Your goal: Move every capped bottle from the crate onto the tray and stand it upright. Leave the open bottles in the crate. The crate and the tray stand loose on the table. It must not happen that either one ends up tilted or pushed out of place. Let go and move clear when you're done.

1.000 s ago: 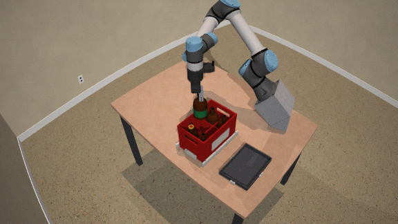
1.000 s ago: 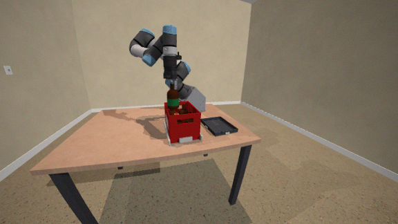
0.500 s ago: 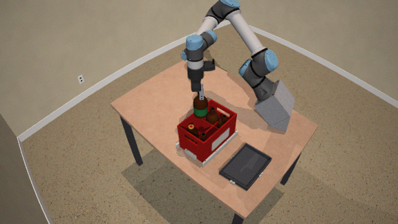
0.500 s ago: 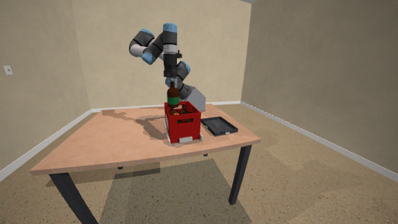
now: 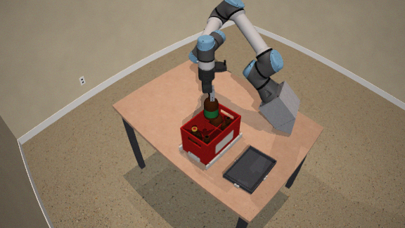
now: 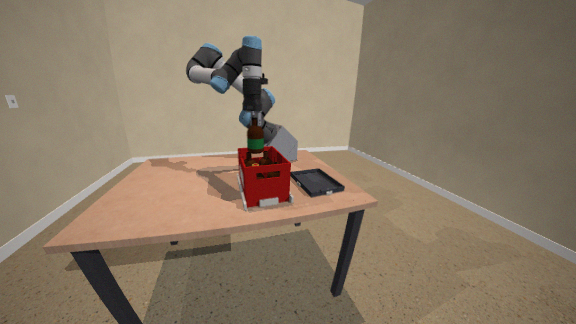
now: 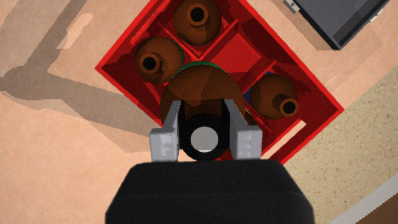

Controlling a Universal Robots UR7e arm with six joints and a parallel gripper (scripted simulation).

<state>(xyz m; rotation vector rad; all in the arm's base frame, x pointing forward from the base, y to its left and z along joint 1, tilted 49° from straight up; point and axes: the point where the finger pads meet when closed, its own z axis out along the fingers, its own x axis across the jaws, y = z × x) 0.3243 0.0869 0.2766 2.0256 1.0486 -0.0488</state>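
The white-capped bottle is 60 mm below my hand. From my hand the other things lie so: dark tray: 310 mm to the left, 310 mm below, 30 mm ahead; then red crate: 240 mm below, 20 mm to the left, 20 mm ahead.
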